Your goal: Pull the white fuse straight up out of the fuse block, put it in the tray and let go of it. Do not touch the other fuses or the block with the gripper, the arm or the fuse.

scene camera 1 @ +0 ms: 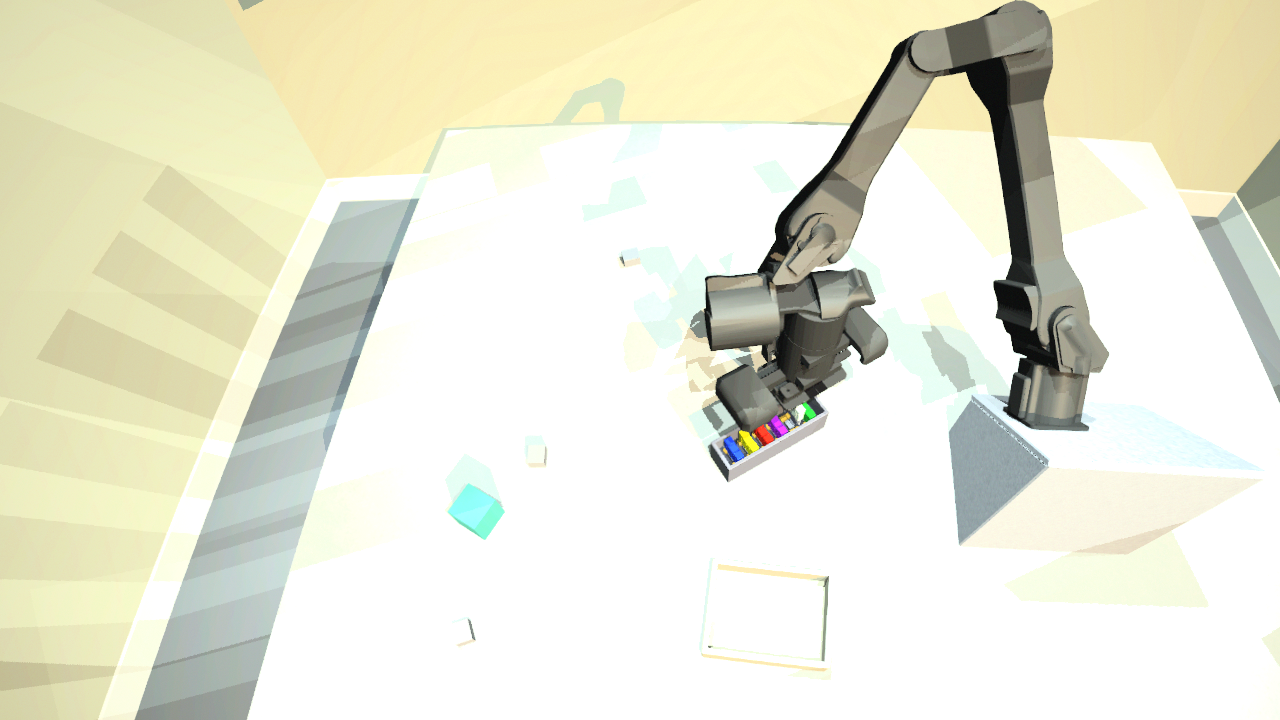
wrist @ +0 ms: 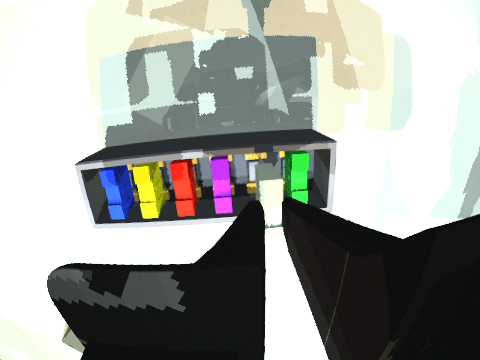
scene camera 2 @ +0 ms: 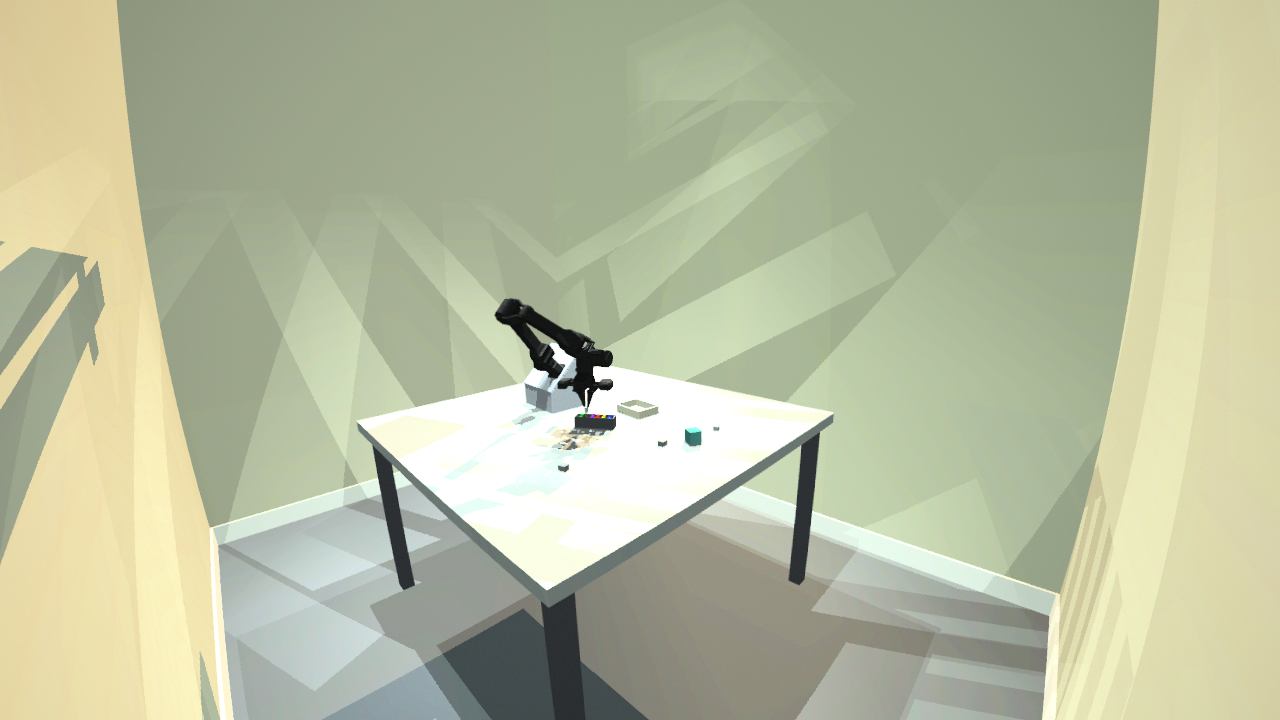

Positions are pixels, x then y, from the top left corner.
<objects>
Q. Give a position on a yellow fuse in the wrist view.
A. At 148, 179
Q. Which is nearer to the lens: the white fuse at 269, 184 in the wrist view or the green fuse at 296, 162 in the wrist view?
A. The white fuse.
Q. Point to a purple fuse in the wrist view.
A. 221, 177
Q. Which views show the gripper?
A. Scene camera 1, the wrist view and scene camera 2: all of them.
</objects>
